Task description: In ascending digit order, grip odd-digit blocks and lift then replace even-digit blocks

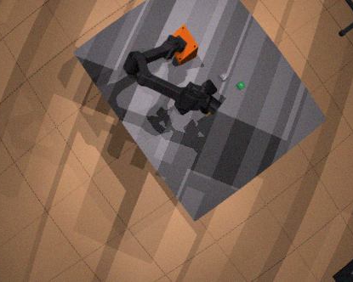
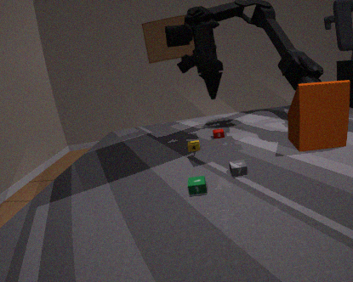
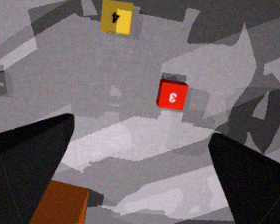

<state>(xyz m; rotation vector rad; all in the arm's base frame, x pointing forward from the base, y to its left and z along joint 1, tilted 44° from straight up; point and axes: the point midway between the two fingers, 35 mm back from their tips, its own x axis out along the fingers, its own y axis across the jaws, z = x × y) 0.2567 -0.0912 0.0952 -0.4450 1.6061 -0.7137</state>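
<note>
My gripper tip is now 250 mm to the right of the green block, 120 mm above it and 90 mm short of it. The rest, counted from my gripper tip: grey block (210 mm to the left, 120 mm below); red block (120 mm below, 40 mm to the right, 10 mm behind); yellow block (120 mm below, 80 mm ahead, 30 mm to the left).
</note>
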